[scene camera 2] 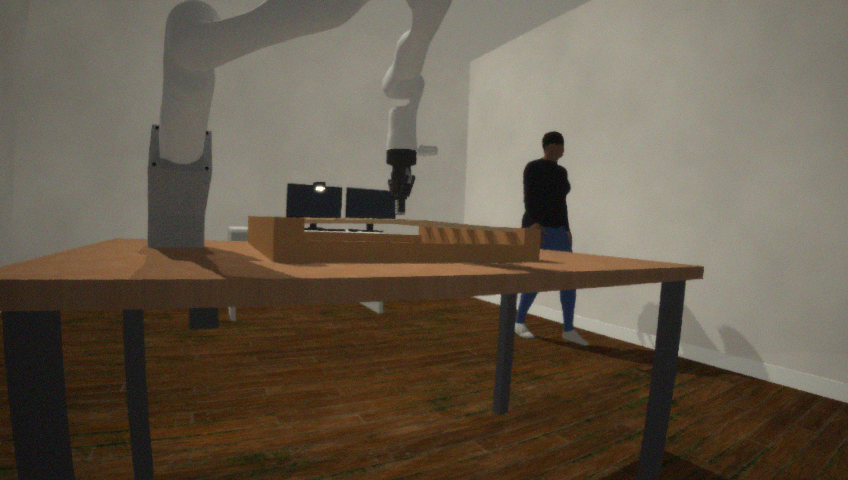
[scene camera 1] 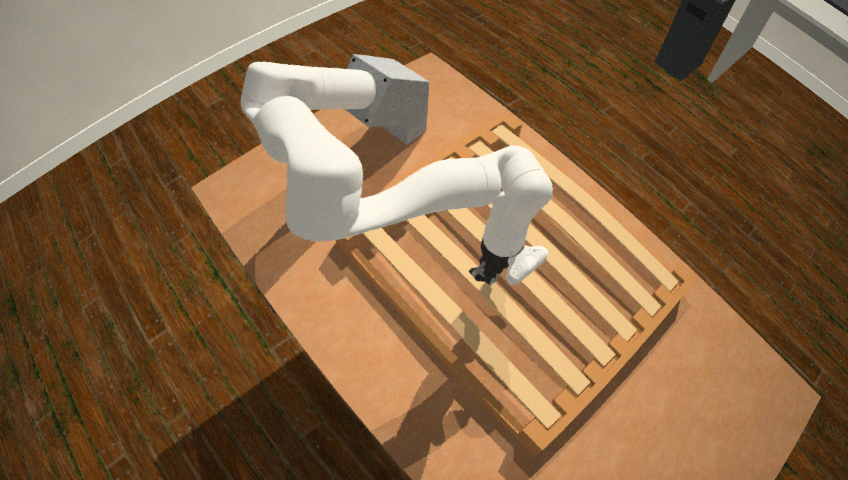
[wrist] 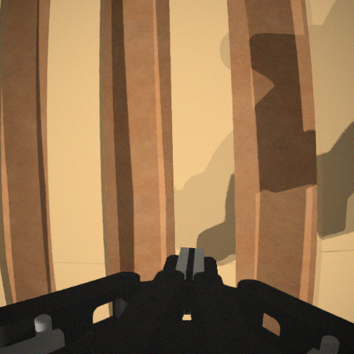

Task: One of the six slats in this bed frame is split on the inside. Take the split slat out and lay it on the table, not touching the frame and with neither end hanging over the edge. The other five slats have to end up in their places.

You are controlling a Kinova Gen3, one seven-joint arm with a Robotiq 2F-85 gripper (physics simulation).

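Observation:
The bed frame (scene camera 1: pixel 540 437) (scene camera 2: pixel 357 252) lies on the table (scene camera 1: pixel 743 380) (scene camera 2: pixel 333 292). Six pale slats span it; their right-hand ends in scene camera 1 sit in the notches, and the arm hides parts of several. My gripper (scene camera 1: pixel 485 281) (scene camera 2: pixel 401 210) (wrist: pixel 191 262) is shut and empty, low above the second slat (scene camera 1: pixel 535 343) (wrist: pixel 202 100) from the long side rail at the lower left of scene camera 1. Whether it touches is unclear. The outermost slat (scene camera 1: pixel 410 277) (wrist: pixel 335 285) is to its right in the wrist view. Thin cross lines show on several slats; no split is visible.
The arm's grey base (scene camera 1: pixel 392 95) (scene camera 2: pixel 176 205) stands at one end of the table. The raised side rail (scene camera 1: pixel 404 309) borders the outermost slat. A person (scene camera 2: pixel 544 190) stands beyond the table, and monitors (scene camera 2: pixel 313 202) stand in the background.

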